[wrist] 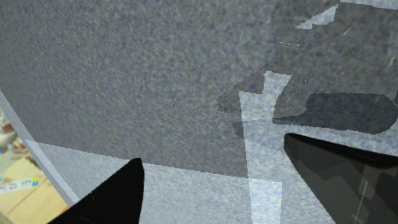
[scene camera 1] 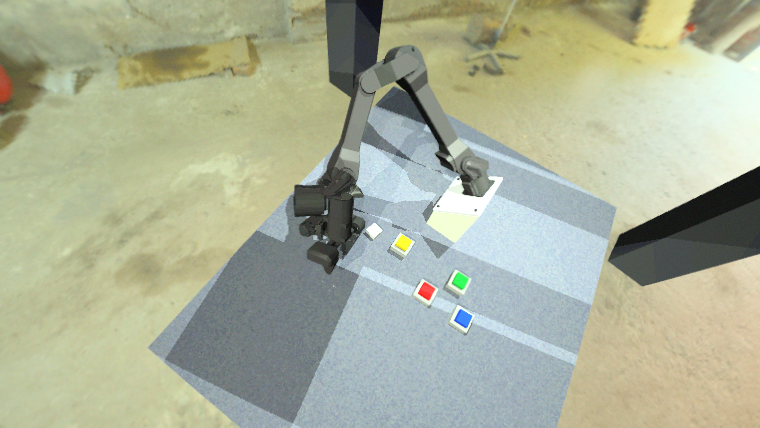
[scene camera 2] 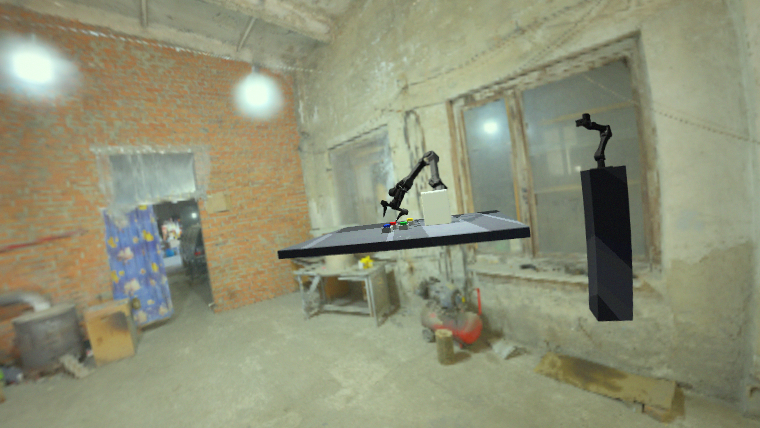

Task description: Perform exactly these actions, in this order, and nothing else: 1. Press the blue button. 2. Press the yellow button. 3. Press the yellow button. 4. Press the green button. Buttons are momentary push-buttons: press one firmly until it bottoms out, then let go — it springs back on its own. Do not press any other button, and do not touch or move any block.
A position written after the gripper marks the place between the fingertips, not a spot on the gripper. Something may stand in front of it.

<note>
The gripper (scene camera 1: 336, 263) is open, holding nothing.
The gripper shows as well in the wrist view (wrist: 215, 153).
</note>
